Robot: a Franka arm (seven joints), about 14 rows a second.
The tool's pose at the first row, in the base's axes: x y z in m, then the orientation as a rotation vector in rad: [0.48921, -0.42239, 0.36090, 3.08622, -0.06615, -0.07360]
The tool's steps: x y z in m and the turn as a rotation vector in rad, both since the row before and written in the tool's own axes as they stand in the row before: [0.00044, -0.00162, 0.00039, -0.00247, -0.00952, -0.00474]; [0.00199, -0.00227, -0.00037, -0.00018, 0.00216, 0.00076]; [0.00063, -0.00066, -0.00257, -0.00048, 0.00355, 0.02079]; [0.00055, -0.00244, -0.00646, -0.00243, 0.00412, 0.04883]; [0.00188, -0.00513, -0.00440, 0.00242, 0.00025, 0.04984]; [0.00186, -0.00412, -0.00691, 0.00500, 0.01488, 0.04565]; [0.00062, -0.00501, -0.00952, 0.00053, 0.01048, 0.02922]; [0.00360, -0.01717, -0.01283, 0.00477, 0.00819, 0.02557]
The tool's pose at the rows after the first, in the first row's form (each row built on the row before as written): [0.48970, -0.42081, 0.36040, 3.08382, -0.05910, -0.08851]; [0.49179, -0.41860, 0.36053, 3.08365, -0.06017, -0.08515]; [0.49259, -0.41783, 0.36302, 3.08191, -0.09201, -0.07876]; [0.49362, -0.41507, 0.36929, 3.07519, -0.16675, -0.07026]; [0.49625, -0.40993, 0.37327, 3.07142, -0.24349, -0.06733]; [0.49906, -0.40578, 0.37983, 3.06839, -0.31327, -0.04179]; [0.50099, -0.40049, 0.38902, 3.06281, -0.35751, -0.02433]; [0.50872, -0.38393, 0.40078, 3.06167, -0.39677, -0.00980]
